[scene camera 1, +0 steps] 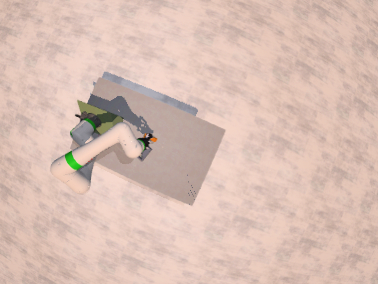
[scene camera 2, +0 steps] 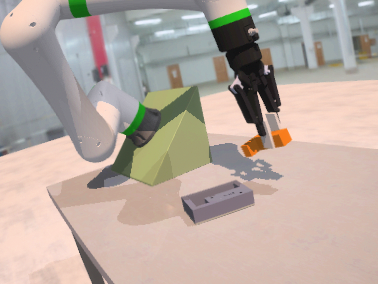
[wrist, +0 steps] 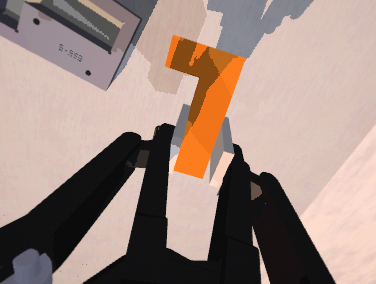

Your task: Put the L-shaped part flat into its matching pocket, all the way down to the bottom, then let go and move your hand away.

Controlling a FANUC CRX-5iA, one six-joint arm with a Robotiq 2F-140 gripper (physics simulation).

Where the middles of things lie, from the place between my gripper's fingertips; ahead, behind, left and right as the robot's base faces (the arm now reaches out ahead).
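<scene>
There's a grey pocket block (scene camera 2: 224, 199) that sits 160 mm to the right of my hand, 40 mm behind it and 90 mm below it. As for the orange L-shaped part (wrist: 218, 71), my hand is 20 mm to the left of it and 10 mm past it.
</scene>
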